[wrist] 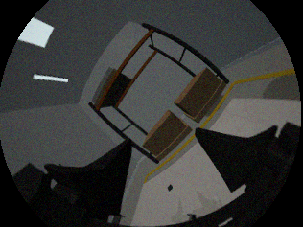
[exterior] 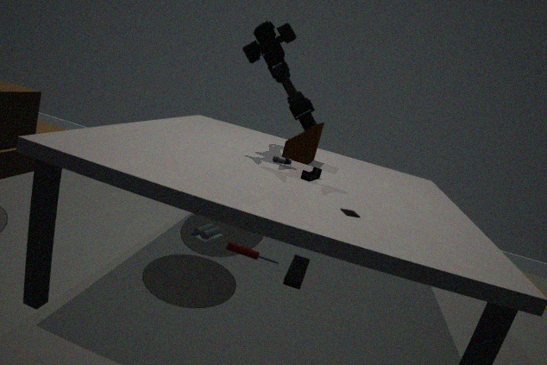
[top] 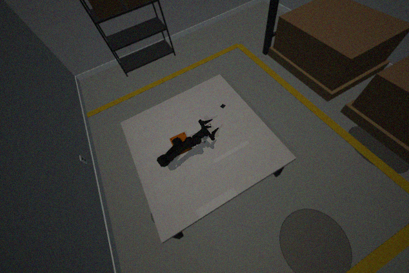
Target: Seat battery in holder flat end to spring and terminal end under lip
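The battery is 10 cm behind my gripper tip, 15 cm to the left of it and 41 cm below it. The rest, counted from my gripper tip: dark block (33 cm ahead, 29 cm to the left, 61 cm below); then red screwdriver (31 cm ahead, 17 cm to the left, 61 cm below).
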